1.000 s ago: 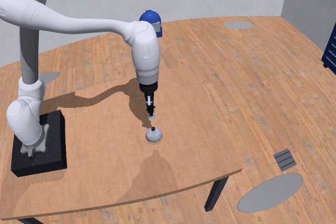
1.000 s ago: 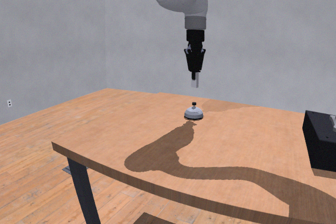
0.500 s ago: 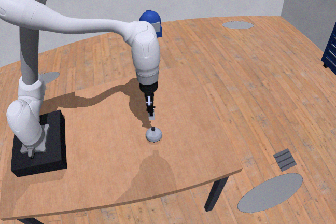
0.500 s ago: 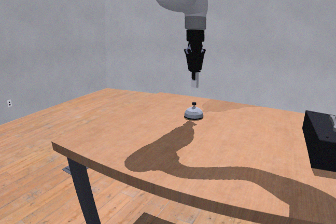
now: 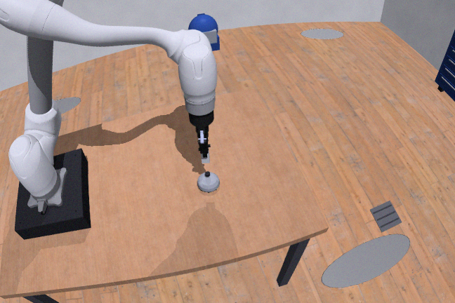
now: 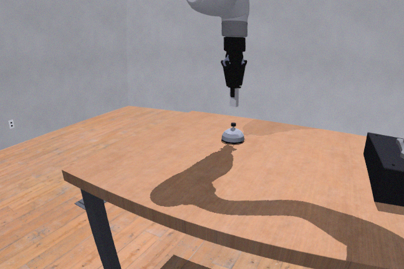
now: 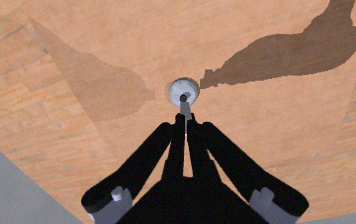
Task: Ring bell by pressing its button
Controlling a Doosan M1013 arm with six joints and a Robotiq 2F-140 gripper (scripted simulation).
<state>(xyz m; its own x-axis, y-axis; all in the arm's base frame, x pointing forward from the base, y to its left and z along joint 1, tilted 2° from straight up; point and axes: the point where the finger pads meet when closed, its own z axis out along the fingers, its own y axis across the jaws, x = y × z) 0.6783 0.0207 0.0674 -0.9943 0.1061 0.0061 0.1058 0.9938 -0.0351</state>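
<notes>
My gripper is now 11 cm above the black button. Also, from my hand: small grey dome bell 12 cm below.
</notes>
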